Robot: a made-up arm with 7 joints. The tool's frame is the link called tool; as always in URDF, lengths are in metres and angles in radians. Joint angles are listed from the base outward.
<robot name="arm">
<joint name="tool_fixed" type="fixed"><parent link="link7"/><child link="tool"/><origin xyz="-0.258 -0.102 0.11"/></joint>
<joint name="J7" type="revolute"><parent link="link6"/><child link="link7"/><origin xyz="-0.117 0.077 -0.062"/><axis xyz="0 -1 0"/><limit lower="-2.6" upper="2.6"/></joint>
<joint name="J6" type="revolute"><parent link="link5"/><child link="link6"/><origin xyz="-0.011 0.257 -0.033"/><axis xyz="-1 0 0"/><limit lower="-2.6" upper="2.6"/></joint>
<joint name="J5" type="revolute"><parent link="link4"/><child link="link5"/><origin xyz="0.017 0.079 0.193"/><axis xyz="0 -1 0"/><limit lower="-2.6" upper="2.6"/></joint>
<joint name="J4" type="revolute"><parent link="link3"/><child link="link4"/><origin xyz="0.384 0.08 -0.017"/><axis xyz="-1 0 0"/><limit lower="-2.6" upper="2.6"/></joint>
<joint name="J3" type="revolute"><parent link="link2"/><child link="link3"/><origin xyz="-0.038 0.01 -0.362"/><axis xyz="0 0 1"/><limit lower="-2.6" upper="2.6"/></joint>
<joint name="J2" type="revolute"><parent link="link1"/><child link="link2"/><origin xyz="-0.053 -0.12 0.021"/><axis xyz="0 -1 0"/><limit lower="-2.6" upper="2.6"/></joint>
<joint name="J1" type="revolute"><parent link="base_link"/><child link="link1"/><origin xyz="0 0 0.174"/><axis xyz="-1 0 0"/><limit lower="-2.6" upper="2.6"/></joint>
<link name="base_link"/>
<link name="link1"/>
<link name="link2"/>
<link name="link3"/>
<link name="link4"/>
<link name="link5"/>
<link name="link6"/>
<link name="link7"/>
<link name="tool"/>
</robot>
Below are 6 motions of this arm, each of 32 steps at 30 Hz.
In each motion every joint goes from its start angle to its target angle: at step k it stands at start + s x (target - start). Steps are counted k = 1, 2, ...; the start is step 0. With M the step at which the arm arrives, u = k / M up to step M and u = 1 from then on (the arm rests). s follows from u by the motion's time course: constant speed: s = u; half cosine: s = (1 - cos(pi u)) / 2; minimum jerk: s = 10 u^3 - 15 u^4 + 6 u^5.
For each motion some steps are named. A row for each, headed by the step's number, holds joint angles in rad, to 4 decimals.
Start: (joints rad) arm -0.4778 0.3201 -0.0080 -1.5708 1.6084 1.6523 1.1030
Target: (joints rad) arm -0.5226 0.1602 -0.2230 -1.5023 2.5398 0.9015 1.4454
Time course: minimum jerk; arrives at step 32
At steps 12, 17, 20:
12: -0.4901 0.2761 -0.0672 -1.5519 1.8647 1.4457 1.1972
17: -0.5028 0.2308 -0.1281 -1.5325 2.1285 1.2330 1.2942
20: -0.5103 0.2042 -0.1638 -1.5212 2.2835 1.1081 1.3512

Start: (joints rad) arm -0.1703 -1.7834 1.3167 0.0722 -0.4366 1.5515 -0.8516
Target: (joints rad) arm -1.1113 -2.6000 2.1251 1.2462 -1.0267 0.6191 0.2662
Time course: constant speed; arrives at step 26
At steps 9, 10, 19, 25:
9: -0.4960 -2.0661 1.5965 0.4786 -0.6409 1.2287 -0.4647
10: -0.5322 -2.0975 1.6276 0.5237 -0.6636 1.1929 -0.4217
19: -0.8580 -2.3801 1.9075 0.9301 -0.8678 0.8701 -0.0347
25: -1.0751 -2.5686 2.0940 1.2010 -1.0040 0.6550 0.2232

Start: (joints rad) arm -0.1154 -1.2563 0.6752 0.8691 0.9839 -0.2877 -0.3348
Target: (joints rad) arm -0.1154 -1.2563 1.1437 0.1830 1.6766 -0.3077 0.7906
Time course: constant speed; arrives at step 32
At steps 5, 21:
5: -0.1154 -1.2563 0.7484 0.7619 1.0921 -0.2908 -0.1590
21: -0.1154 -1.2563 0.9827 0.4188 1.4385 -0.3008 0.4037

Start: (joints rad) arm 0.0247 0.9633 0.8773 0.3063 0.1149 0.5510 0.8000
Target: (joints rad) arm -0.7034 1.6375 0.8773 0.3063 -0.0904 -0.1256 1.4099
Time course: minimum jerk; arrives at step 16
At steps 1, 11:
1: 0.0231 0.9648 0.8773 0.3063 0.1144 0.5495 0.8014
11: -0.5723 1.5161 0.8773 0.3063 -0.0534 -0.0038 1.3001

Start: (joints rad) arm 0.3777 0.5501 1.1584 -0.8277 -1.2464 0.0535 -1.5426
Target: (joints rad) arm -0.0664 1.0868 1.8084 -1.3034 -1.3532 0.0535 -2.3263
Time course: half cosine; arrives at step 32
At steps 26, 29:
26: -0.0290 1.0416 1.7536 -1.2633 -1.3442 0.0535 -2.2603
29: -0.0568 1.0752 1.7944 -1.2932 -1.3509 0.0535 -2.3094

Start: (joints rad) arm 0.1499 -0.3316 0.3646 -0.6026 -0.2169 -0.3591 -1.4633
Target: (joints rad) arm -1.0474 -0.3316 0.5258 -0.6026 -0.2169 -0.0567 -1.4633
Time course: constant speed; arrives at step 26
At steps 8, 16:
8: -0.2185 -0.3316 0.4142 -0.6026 -0.2169 -0.2661 -1.4633
16: -0.5869 -0.3316 0.4638 -0.6026 -0.2169 -0.1730 -1.4633

